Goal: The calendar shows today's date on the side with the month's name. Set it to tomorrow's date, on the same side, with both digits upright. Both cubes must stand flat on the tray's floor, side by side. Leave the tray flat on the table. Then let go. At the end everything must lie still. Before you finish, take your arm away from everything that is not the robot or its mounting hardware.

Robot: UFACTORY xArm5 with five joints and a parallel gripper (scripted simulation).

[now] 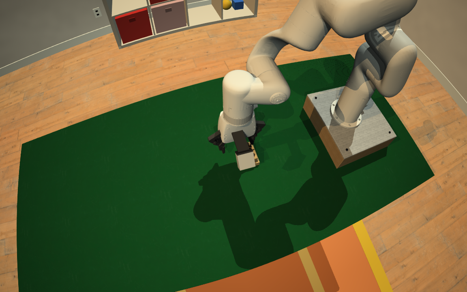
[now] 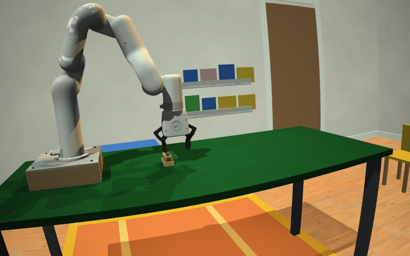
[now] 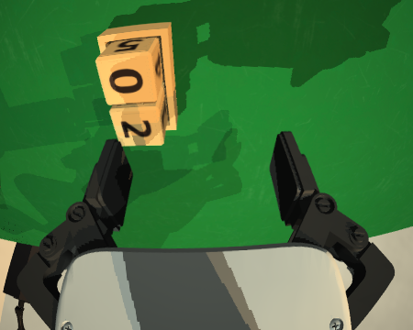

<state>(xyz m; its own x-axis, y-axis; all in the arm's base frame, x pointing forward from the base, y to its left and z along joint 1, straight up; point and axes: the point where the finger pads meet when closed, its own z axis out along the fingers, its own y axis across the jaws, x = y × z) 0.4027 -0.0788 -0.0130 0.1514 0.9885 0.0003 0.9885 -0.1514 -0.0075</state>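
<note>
Right now the date cube is 3 cm behind my hand, 4 cm to the left of it and 4 cm below it. Round my hand: wooden tray (3 cm behind, 3 cm to the left, 6 cm below).
</note>
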